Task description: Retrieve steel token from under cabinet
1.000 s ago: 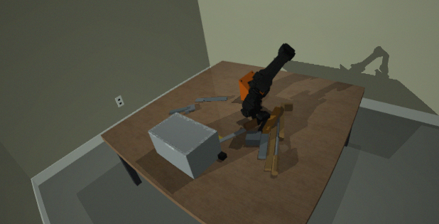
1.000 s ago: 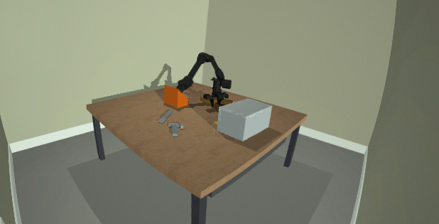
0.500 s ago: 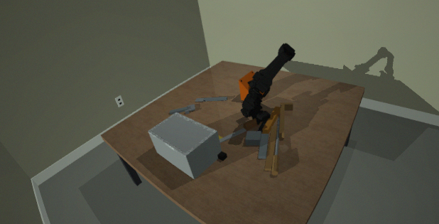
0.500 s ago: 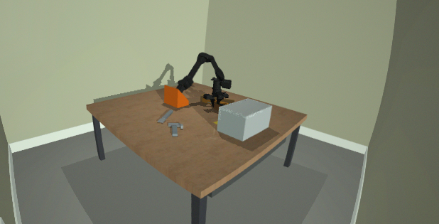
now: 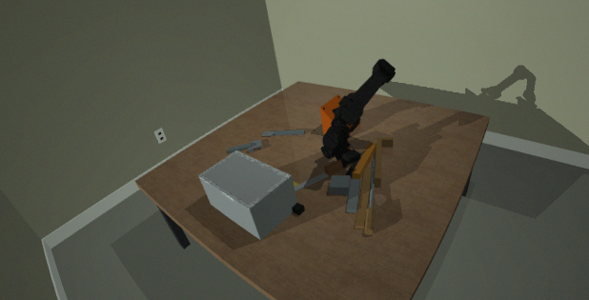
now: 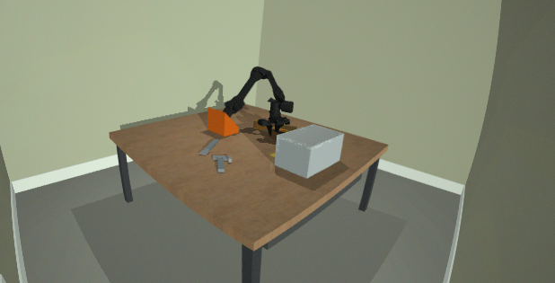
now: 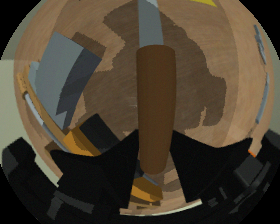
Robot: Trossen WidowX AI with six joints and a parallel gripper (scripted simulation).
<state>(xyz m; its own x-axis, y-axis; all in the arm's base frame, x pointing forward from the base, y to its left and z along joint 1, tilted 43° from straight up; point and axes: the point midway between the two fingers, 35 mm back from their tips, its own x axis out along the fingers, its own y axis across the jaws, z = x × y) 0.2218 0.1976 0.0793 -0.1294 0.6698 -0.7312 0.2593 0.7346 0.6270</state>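
My gripper tip is 10 cm short of the grey block, 8 cm to the right of it and 1 cm below it. Round my gripper tip: wooden stick 18 cm to the left, 9 cm ahead; then orange bar 8 cm behind, 6 cm to the left, 1 cm above; then grey t-piece 47 cm to the right, 15 cm ahead.
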